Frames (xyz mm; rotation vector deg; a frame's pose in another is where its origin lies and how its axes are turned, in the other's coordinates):
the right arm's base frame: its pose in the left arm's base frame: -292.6 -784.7 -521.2 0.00 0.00 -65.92
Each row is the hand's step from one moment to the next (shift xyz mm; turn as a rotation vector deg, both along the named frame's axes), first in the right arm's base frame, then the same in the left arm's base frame.
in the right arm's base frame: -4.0 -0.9 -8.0 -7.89 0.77 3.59
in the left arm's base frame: -2.5 3.3 -8.0 -2.52 7.52 3.59
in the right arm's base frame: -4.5 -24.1 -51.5 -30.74 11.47 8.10
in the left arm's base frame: -23.8 -5.7 -51.5 -2.07 32.74 8.10
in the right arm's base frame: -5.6 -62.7 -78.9 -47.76 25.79 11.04
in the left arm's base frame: -59.5 -20.5 -78.9 4.06 54.13 11.04
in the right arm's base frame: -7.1 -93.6 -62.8 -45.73 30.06 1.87
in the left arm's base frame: -88.4 -31.7 -62.8 8.79 54.02 1.87
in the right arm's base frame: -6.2 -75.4 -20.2 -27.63 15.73 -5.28
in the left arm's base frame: -71.4 -25.1 -20.2 3.09 31.64 -5.28
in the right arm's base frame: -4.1 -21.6 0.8 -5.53 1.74 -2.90
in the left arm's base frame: -21.4 -5.1 0.8 -0.67 5.76 -2.90
